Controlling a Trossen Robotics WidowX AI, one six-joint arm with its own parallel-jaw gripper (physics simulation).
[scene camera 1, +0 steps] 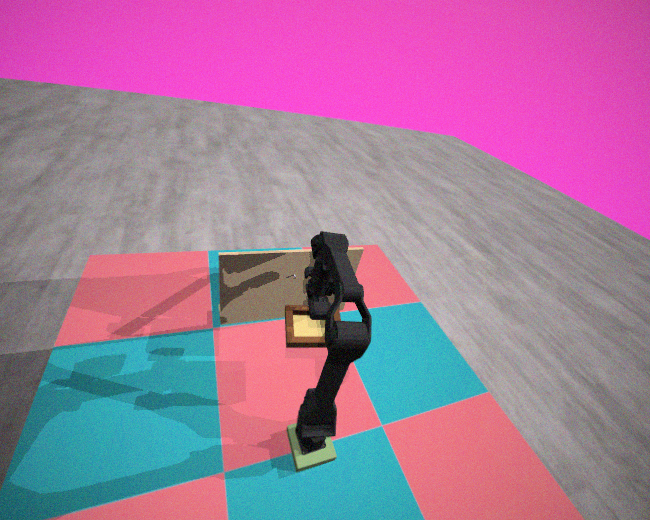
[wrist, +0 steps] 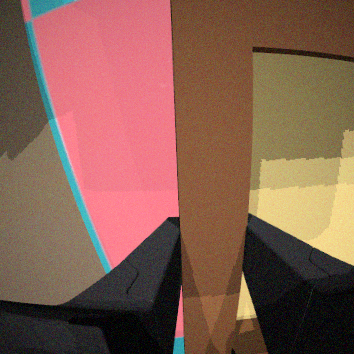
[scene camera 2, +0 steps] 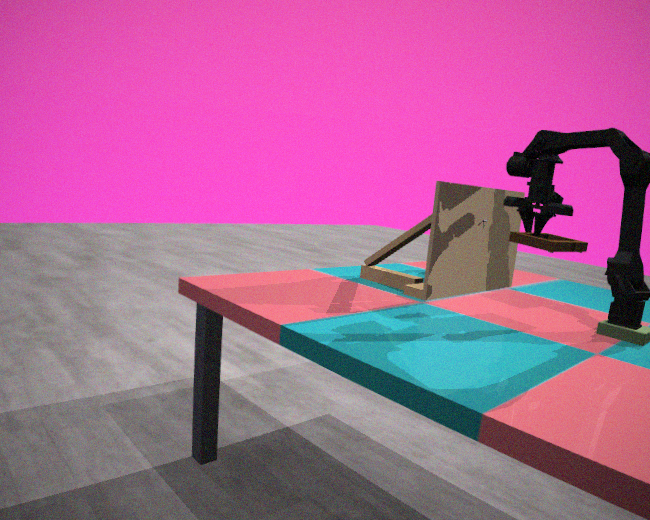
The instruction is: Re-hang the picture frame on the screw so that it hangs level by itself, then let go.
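Seen in the pictures: gripper, fingertip midpoint: (wrist: 208,226); arm's base, origin of the base link: (scene camera 1: 310,438) (scene camera 2: 624,324).
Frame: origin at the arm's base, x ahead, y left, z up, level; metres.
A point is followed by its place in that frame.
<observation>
The brown picture frame (scene camera 1: 305,343) {z 0.156, x 0.178, y -0.023 m} (scene camera 2: 558,243) {z 0.157, x 0.184, y 0.000 m} (wrist: 212,125) {z 0.167, x 0.277, y -0.121 m} with a pale yellow panel is in the air above the table, lying nearly flat, in front of the upright board. My gripper (scene camera 2: 535,232) {z 0.153, x 0.286, y -0.084 m} (wrist: 208,226) {z 0.153, x 0.286, y -0.084 m} points down and is shut on the frame's rail on the board side, one finger outside it and one inside. In scene camera 1 the arm hides the frame's right part. The small screw (scene camera 1: 292,276) {z 0.182, x 0.415, y -0.063 m} (scene camera 2: 482,222) {z 0.182, x 0.424, y -0.062 m} sticks out of the board's face, higher than the frame and a little to its left in scene camera 1. Nothing hangs on it.
The tan board (scene camera 1: 249,309) {z 0.037, x 0.432, y 0.072 m} (scene camera 2: 460,260) {z 0.072, x 0.429, y 0.030 m} stands upright on the pink and teal table (scene camera 1: 433,347) {z -0.025, x 0.163, y -0.565 m} (scene camera 2: 574,390) {z -0.025, x -0.036, y 0.455 m}. A slanted brace (scene camera 2: 398,241) {z 0.103, x 0.577, y 0.118 m} and a foot bar (scene camera 2: 387,276) {z 0.000, x 0.602, y 0.116 m} support it behind. The arm's green base plate (scene camera 1: 314,460) {z 0.000, x -0.052, y 0.008 m} (scene camera 2: 618,330) {z -0.006, x 0.001, y 0.050 m} is in front of the board.
</observation>
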